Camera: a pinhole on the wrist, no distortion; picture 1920 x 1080 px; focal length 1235.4 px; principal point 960.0 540.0 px. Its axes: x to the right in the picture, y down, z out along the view. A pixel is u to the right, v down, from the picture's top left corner.
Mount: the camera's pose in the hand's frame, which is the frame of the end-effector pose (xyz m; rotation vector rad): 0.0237 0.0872 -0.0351 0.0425 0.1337 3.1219
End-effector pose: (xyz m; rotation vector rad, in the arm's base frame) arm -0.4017 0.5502 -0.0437 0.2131 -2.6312 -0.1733
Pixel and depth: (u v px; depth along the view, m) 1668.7 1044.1 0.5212
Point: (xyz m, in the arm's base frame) -0.4105 0.5676 -0.6226
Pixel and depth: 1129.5 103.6 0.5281
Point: -0.6433 0.9088 -0.4223
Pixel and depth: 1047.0 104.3 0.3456
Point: -0.5843 0.8071 -0.2611
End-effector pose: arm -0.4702 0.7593 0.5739 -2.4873 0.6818 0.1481
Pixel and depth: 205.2 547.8 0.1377
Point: -0.4182 0.6945 0.4162
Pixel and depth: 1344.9 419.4 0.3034
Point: -0.5858 0.8264 0.2945
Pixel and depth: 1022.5 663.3 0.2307
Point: -0.4892 0.7968 0.3631
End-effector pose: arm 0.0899 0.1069 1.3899 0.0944 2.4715 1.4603
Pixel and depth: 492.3 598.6 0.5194
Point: -0.0183 0.6098 1.2151
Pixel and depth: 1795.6 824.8 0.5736
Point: 0.5718 0.5200 1.2138
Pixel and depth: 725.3 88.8 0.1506
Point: 0.0511 0.2866 1.4627
